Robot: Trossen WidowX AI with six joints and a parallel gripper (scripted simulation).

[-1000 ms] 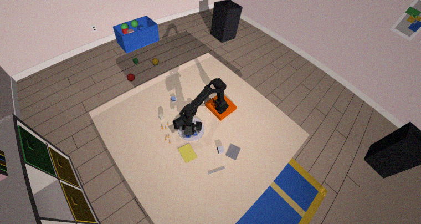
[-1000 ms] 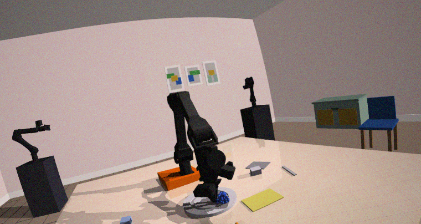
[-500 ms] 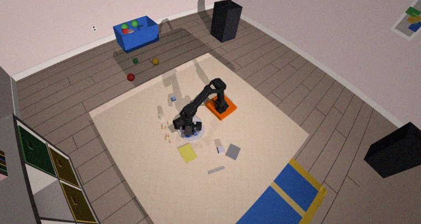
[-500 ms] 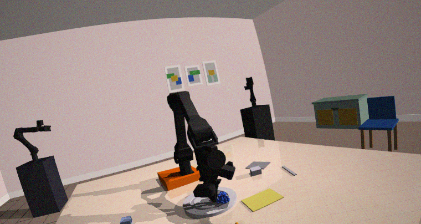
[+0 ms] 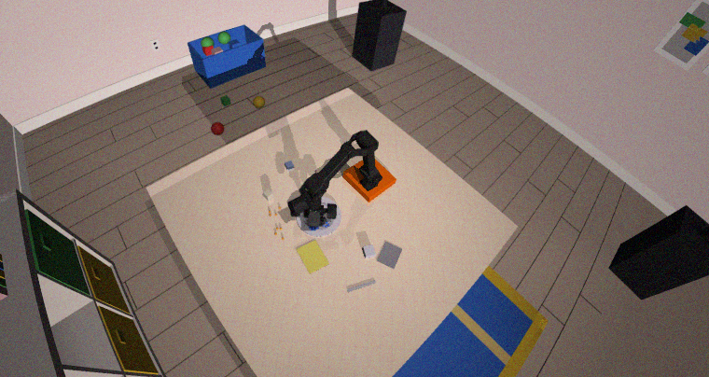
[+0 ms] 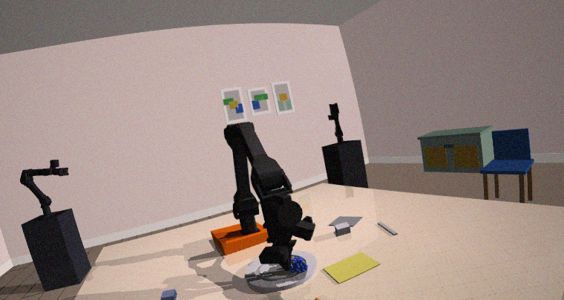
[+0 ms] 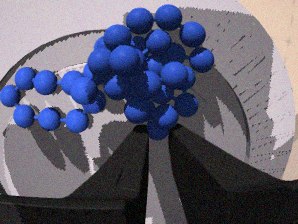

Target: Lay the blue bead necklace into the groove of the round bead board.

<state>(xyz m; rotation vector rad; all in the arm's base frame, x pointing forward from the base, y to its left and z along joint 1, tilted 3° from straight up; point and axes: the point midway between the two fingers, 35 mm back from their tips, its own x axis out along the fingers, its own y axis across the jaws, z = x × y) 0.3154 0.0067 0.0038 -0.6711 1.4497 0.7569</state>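
The round bead board lies 3 cm behind my gripper tip, 1 cm to the right of it and 1 cm below it. From my gripper tip the other things lie so: yellow sheet: 13 cm to the left, 9 cm ahead, 1 cm below; then small grey block: 25 cm to the left, 11 cm behind; then pale cube: 22 cm to the right, 10 cm ahead.
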